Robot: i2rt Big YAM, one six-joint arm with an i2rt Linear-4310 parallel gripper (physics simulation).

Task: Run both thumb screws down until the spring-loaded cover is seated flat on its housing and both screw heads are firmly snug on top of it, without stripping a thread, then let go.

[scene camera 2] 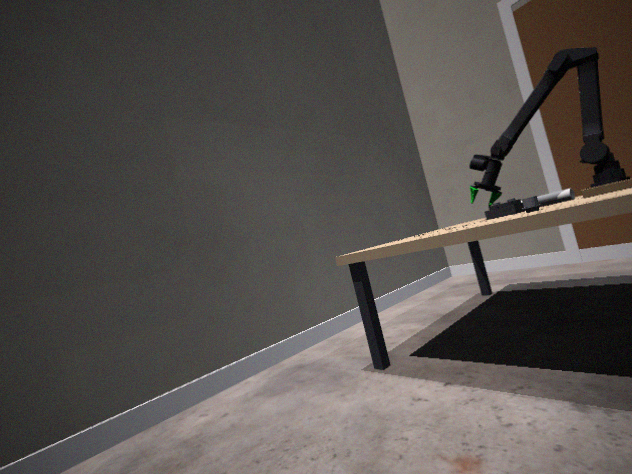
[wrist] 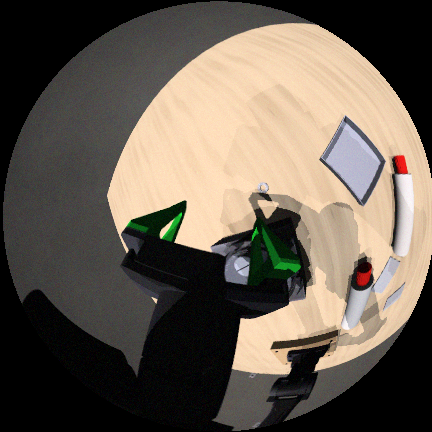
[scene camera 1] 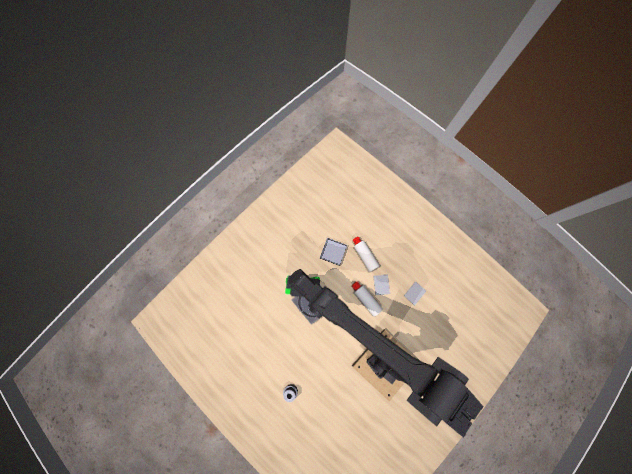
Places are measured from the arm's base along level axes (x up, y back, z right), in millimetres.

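Pixels of known places: gripper, fingertip midpoint: [scene camera 2: 480,205] [wrist: 220,212]; arm's base, link origin: [scene camera 2: 611,184] [wrist: 307,352].
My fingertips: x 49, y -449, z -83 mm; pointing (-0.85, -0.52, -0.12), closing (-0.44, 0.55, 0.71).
For each thing: its middle in the pictures, then the offset to it from my fingertips. "pt": a spot on its surface instead.
- dark housing, body centre: [wrist: 260,270] [scene camera 1: 313,301] [scene camera 2: 505,209] dx -47, dy +105, dz +2 mm
- light grey round cover, surface spot: [wrist: 232,275] pt dx -23, dy +95, dz -33 mm
- slotted screw head, surface spot: [wrist: 242,265] pt dx -10, dy +72, dz -3 mm
- shallow grey tray, body centre: [wrist: 356,158] [scene camera 1: 333,251] dx -65, dy -8, dz +192 mm
- small ring, body centre: [wrist: 262,187] dx -74, dy -12, dz +35 mm
- round dark-and-white item, body centre: [scene camera 2: 531,204] [scene camera 1: 290,393] dx -50, dy +330, dz -280 mm
The dark housing [scene camera 1: 313,319] [scene camera 2: 504,208] [wrist: 285,230] sits on the table, partly hidden by my arm and gripper. On it, in the wrist view, a light grey round cover [wrist: 232,275] shows behind one finger, with a slotted screw head [wrist: 242,265] on top. A second screw head cannot be made out, and I cannot tell whether the cover sits flat. My gripper [scene camera 2: 482,202] [wrist: 220,212], with green fingers, is open and empty. It hangs above the table beside the housing, one finger overlapping it in the wrist view.
A shallow grey tray [scene camera 1: 333,252] [wrist: 354,160], two white bottles with red caps [scene camera 1: 367,256] [scene camera 1: 369,301] [wrist: 403,215] [wrist: 354,306] and two grey plates [scene camera 1: 381,284] [scene camera 1: 415,293] lie nearby. A small ring [wrist: 263,187] lies beyond the housing. A round dark-and-white item [scene camera 1: 290,392] stands farther off.
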